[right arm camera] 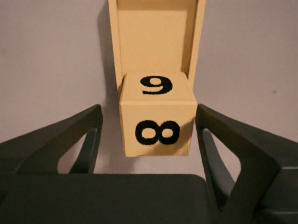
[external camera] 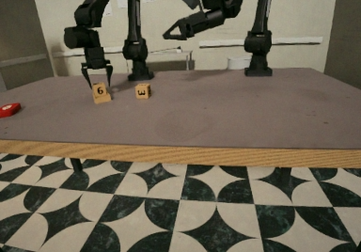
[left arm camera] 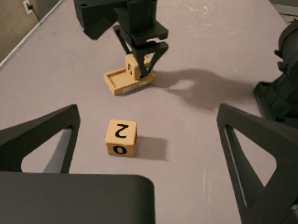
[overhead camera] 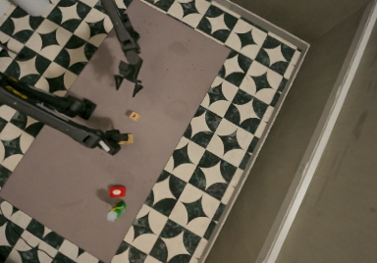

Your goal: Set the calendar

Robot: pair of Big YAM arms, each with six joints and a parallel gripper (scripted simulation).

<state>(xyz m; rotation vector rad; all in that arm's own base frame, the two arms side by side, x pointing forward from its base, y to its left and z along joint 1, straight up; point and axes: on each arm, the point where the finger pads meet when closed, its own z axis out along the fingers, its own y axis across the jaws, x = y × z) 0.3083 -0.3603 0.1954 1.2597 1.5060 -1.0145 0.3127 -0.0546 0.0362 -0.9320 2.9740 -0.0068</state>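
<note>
My right gripper is now 4 cm above the wooden tray, 2 cm short of it and 1 cm to the right of it. Round my right hand: cube (17 cm to the left, 3 cm below, 1 cm ahead); then red block (29 cm to the right, 14 cm ahead, 3 cm below); then white bottle (37 cm to the right, 21 cm ahead, 2 cm above).
</note>
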